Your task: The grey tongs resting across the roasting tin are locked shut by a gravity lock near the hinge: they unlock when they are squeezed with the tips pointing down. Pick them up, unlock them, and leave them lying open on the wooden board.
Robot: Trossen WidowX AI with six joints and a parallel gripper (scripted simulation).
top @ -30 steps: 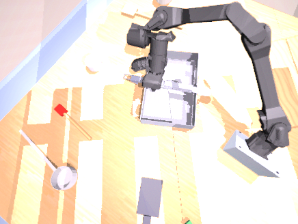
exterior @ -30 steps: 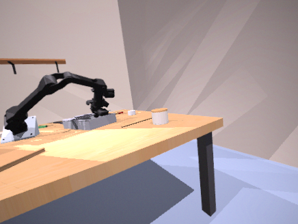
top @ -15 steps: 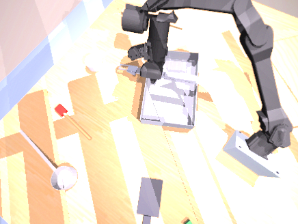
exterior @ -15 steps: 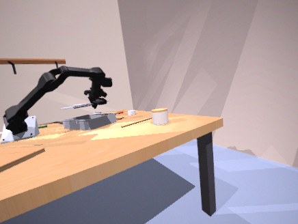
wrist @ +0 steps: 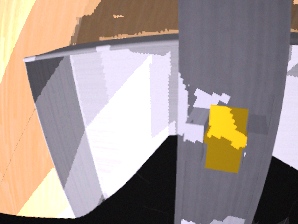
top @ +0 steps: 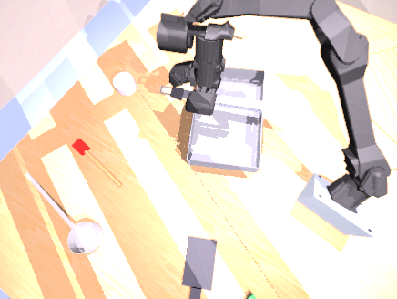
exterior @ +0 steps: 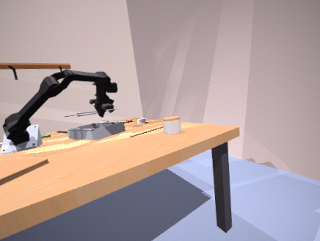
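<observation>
My gripper tip is now 50 mm past the grey roasting tin, 30 mm to the left of it and 70 mm above it. Also, from my gripper tip: yellow lock piece 30 mm ahead, 30 mm above; then red spatula 250 mm ahead, 260 mm to the left, 100 mm below; then dark scraper 200 mm behind, 430 mm to the left, 100 mm below.
</observation>
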